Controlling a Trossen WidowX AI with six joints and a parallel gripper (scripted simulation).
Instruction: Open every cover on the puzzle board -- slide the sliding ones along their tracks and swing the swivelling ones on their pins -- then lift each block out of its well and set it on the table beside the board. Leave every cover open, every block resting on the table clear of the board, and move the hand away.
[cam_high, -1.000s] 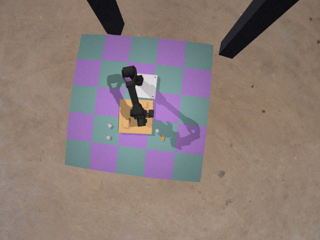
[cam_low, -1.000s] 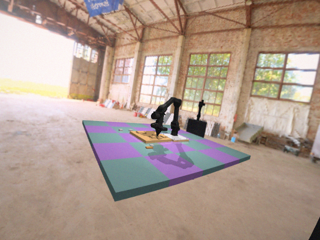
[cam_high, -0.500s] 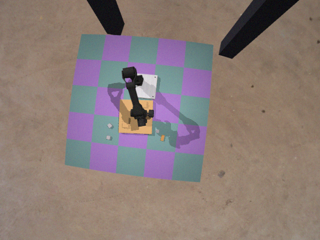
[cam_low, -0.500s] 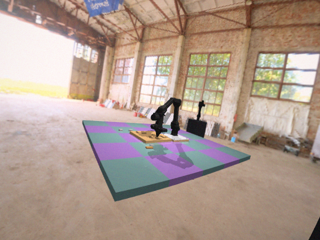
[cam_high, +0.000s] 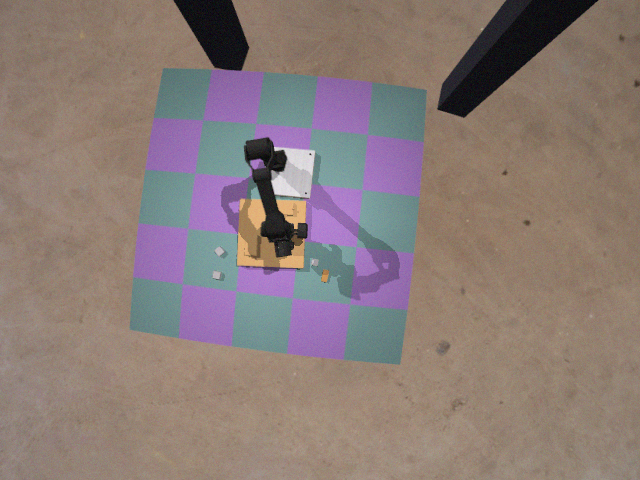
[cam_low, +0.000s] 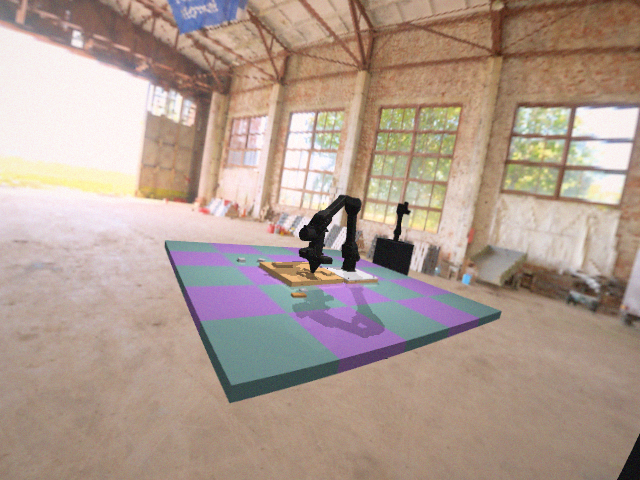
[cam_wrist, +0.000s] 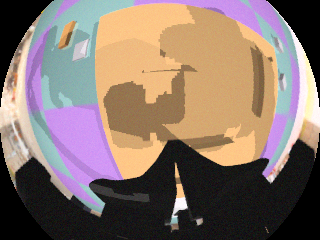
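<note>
Now: the orange puzzle board 10 mm ahead of my gripper tip, 70 mm to the right of it and 10 mm below it. Also, from my gripper tip: orange block 150 mm ahead, 210 mm to the left, 20 mm below.
</note>
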